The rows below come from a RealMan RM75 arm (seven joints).
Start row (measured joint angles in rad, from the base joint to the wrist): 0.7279, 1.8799, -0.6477, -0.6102, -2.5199, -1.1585, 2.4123
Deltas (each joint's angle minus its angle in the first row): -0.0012, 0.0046, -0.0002, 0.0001, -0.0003, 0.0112, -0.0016; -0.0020, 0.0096, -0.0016, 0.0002, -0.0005, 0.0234, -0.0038; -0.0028, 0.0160, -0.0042, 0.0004, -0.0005, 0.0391, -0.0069; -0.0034, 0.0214, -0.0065, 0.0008, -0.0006, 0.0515, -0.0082; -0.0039, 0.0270, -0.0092, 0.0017, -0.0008, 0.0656, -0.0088; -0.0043, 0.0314, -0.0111, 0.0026, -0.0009, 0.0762, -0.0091; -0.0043, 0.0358, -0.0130, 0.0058, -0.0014, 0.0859, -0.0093; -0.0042, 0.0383, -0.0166, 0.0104, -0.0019, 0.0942, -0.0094; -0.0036, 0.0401, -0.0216, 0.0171, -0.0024, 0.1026, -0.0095; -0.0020, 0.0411, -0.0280, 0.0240, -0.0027, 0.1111, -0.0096; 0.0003, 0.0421, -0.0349, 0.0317, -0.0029, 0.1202, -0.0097; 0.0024, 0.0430, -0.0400, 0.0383, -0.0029, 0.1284, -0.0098; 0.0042, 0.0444, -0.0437, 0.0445, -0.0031, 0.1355, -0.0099; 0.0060, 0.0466, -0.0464, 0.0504, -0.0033, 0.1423, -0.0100; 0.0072, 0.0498, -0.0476, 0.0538, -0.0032, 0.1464, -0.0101; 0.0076, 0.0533, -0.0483, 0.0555, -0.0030, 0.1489, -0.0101; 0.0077, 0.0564, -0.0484, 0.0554, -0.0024, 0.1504, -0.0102; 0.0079, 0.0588, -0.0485, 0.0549, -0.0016, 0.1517, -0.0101; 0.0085, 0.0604, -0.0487, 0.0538, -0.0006, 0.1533, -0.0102; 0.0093, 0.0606, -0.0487, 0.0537, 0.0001, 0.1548, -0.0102
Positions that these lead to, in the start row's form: 0.7267, 1.8845, -0.6479, -0.6101, -2.5202, -1.1473, 2.4107; 0.7259, 1.8895, -0.6493, -0.6100, -2.5204, -1.1351, 2.4085; 0.7251, 1.8959, -0.6519, -0.6098, -2.5204, -1.1194, 2.4054; 0.7245, 1.9013, -0.6542, -0.6094, -2.5205, -1.1070, 2.4041; 0.7240, 1.9069, -0.6569, -0.6085, -2.5207, -1.0929, 2.4035; 0.7236, 1.9113, -0.6588, -0.6076, -2.5208, -1.0823, 2.4032; 0.7236, 1.9157, -0.6607, -0.6044, -2.5213, -1.0726, 2.4030; 0.7237, 1.9182, -0.6643, -0.5998, -2.5218, -1.0643, 2.4029; 0.7243, 1.9200, -0.6693, -0.5931, -2.5223, -1.0559, 2.4028; 0.7259, 1.9210, -0.6757, -0.5862, -2.5226, -1.0474, 2.4027; 0.7282, 1.9220, -0.6826, -0.5785, -2.5228, -1.0383, 2.4026; 0.7303, 1.9229, -0.6877, -0.5719, -2.5228, -1.0301, 2.4025; 0.7321, 1.9243, -0.6914, -0.5657, -2.5230, -1.0230, 2.4024; 0.7339, 1.9265, -0.6941, -0.5598, -2.5232, -1.0162, 2.4023; 0.7351, 1.9297, -0.6953, -0.5564, -2.5231, -1.0121, 2.4022; 0.7355, 1.9332, -0.6960, -0.5547, -2.5229, -1.0096, 2.4022; 0.7356, 1.9363, -0.6961, -0.5548, -2.5223, -1.0081, 2.4021; 0.7358, 1.9387, -0.6962, -0.5553, -2.5215, -1.0068, 2.4022; 0.7364, 1.9403, -0.6964, -0.5564, -2.5205, -1.0052, 2.4021; 0.7372, 1.9405, -0.6964, -0.5565, -2.5198, -1.0037, 2.4021
